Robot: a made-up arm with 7 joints. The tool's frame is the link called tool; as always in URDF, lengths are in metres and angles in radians. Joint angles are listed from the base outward. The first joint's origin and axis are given. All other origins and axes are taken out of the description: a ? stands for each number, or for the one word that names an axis. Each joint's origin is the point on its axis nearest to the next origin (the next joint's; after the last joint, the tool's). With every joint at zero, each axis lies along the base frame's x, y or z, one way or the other. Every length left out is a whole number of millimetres.
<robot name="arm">
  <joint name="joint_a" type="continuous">
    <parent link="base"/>
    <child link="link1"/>
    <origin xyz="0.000 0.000 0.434"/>
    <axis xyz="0 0 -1"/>
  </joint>
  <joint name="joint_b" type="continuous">
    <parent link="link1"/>
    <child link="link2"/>
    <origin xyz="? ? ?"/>
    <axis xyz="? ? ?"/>
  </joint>
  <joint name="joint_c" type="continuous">
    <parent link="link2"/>
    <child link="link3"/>
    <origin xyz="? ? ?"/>
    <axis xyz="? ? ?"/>
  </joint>
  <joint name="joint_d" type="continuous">
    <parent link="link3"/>
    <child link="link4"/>
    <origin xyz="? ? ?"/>
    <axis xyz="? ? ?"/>
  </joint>
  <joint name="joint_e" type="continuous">
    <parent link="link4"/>
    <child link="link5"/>
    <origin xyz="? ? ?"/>
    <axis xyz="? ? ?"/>
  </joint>
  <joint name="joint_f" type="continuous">
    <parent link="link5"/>
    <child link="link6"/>
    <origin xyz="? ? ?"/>
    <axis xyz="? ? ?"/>
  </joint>
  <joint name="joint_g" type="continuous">
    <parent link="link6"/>
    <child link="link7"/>
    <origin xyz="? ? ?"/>
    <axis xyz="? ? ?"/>
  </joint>
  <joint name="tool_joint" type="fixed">
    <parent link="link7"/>
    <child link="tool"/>
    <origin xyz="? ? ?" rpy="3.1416 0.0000 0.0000"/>
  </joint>
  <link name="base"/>
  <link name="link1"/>
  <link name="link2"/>
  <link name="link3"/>
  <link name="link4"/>
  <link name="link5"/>
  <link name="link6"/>
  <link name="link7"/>
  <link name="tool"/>
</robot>
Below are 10 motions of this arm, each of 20 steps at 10 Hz.
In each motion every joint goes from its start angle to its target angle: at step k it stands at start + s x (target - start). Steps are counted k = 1, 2, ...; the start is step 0. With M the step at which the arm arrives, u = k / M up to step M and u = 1 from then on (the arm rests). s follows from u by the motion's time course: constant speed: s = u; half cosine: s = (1 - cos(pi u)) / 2; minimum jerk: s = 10 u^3 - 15 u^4 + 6 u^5.
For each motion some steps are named. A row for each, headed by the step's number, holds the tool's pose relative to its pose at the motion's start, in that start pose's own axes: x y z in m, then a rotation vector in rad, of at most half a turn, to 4 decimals.
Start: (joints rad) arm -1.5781 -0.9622 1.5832 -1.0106 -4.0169 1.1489 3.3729
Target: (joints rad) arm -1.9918 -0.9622 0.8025 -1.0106 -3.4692 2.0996 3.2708
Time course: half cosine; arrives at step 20
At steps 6, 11, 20:
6: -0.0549 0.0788 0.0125 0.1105 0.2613 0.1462
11: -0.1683 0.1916 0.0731 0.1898 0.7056 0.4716
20: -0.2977 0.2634 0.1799 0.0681 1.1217 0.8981

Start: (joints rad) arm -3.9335 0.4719 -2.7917 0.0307 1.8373 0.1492 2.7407
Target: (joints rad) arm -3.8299 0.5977 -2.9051 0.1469 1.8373 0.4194 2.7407
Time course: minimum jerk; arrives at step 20
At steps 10, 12, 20:
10: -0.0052 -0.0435 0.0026 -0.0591 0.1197 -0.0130
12: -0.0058 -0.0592 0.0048 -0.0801 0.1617 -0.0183
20: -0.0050 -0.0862 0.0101 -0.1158 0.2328 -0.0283

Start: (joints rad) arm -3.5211 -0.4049 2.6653 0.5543 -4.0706 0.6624 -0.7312
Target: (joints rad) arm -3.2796 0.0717 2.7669 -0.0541 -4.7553 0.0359 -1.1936
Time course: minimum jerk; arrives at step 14
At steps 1, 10, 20:
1: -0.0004 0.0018 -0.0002 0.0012 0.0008 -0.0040
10: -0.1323 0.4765 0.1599 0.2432 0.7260 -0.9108
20: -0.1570 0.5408 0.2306 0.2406 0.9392 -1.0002

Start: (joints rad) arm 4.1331 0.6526 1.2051 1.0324 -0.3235 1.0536 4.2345
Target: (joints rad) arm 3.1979 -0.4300 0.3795 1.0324 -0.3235 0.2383 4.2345
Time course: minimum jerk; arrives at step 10
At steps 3, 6, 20:
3: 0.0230 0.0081 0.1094 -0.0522 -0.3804 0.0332
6: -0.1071 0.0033 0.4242 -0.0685 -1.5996 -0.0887
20: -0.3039 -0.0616 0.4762 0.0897 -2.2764 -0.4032

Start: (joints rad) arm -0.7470 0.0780 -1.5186 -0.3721 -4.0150 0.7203 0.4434
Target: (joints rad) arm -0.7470 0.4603 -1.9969 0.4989 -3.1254 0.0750 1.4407
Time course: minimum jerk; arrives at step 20
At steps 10, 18, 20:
10: -0.0873 -0.2089 0.0274 0.1385 0.5694 0.9132
18: -0.1184 -0.3569 0.1474 0.7018 1.1702 1.4197
20: -0.1183 -0.3586 0.1500 0.7161 1.1784 1.4243

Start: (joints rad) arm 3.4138 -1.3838 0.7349 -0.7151 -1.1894 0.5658 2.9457
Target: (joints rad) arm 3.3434 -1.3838 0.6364 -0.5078 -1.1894 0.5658 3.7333
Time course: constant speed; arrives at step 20
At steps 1, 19, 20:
1: 0.0016 -0.0062 0.0014 -0.0101 -0.0023 0.0298
19: 0.0212 -0.1158 0.0348 -0.1889 0.0270 0.5585
20: 0.0218 -0.1218 0.0371 -0.1980 0.0325 0.5873

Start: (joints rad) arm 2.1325 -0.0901 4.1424 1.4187 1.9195 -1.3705 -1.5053
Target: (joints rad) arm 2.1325 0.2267 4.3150 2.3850 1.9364 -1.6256 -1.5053
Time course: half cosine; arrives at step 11
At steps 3, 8, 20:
3: 0.0427 -0.0243 0.0216 -0.0592 0.0197 -0.1460
8: 0.1688 -0.1681 0.0794 -0.3448 0.2102 -0.6796
20: 0.1888 -0.2150 0.0897 -0.4369 0.2872 -0.8104

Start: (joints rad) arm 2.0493 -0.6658 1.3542 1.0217 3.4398 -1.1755 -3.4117
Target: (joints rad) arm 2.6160 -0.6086 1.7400 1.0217 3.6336 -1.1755 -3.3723
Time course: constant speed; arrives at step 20
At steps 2, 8, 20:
2: 0.0005 0.0281 0.0212 0.0887 0.0368 -0.0338
8: 0.0147 0.1068 0.0965 0.3544 0.1360 -0.1443
20: 0.1044 0.2185 0.2832 0.8764 0.2810 -0.4110

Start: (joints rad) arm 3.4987 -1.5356 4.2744 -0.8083 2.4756 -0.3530 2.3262
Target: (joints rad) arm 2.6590 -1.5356 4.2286 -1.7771 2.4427 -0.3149 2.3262
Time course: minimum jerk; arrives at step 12
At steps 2, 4, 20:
2: 0.0046 -0.0368 -0.0030 -0.0638 -0.0014 0.0034
4: 0.0268 -0.2134 0.0094 -0.3773 -0.0053 0.0142
20: 0.0863 -0.6958 0.4620 -1.7934 0.0460 -0.0574

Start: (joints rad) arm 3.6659 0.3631 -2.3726 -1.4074 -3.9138 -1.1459 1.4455
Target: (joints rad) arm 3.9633 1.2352 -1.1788 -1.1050 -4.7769 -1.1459 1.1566
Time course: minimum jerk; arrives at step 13
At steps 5, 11, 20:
5: 0.0761 -0.0541 -0.0217 0.2472 -0.0712 0.2048
11: 0.1314 -0.1582 0.0095 0.7045 0.3585 0.3595
20: 0.1319 -0.1656 0.0141 0.7095 0.3891 0.3551

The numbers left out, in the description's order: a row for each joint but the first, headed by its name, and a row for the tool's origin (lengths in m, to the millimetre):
joint_b: xyz 0.000 -0.016 0.000, axis 0 1 0
joint_c: xyz 0.000 0.000 0.533, axis 0 0 -1
joint_d: xyz 0.000 -0.013 0.000, axis 0 1 0
joint_e: xyz 0.000 0.000 0.279, axis 0 0 -1
joint_f: xyz 0.000 0.000 0.000, axis 0 1 0
joint_g: xyz 0.000 0.000 0.111, axis 0 0 -1
tool: xyz 0.000 0.000 0.000

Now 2 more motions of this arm.
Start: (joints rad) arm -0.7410 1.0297 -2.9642 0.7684 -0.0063 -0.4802 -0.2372
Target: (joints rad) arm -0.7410 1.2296 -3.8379 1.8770 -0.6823 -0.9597 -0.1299
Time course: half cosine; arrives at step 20
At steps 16, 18, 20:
16: 0.0904 -0.1850 0.2546 0.1851 -0.5635 -0.7884
18: 0.0861 -0.1975 0.2839 0.1903 -0.6215 -0.8006
20: 0.0843 -0.2013 0.2942 0.1913 -0.6415 -0.8029

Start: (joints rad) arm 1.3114 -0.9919 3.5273 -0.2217 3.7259 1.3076 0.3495
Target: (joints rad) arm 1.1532 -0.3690 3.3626 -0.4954 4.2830 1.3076 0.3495
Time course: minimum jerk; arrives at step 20
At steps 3, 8, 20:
3: -0.0005 -0.0108 -0.0113 -0.0020 -0.0178 0.0187
8: 0.0079 -0.1371 -0.1231 -0.0251 -0.1931 0.2394
20: 0.1164 -0.4664 -0.2867 -0.0947 -0.4356 0.8483

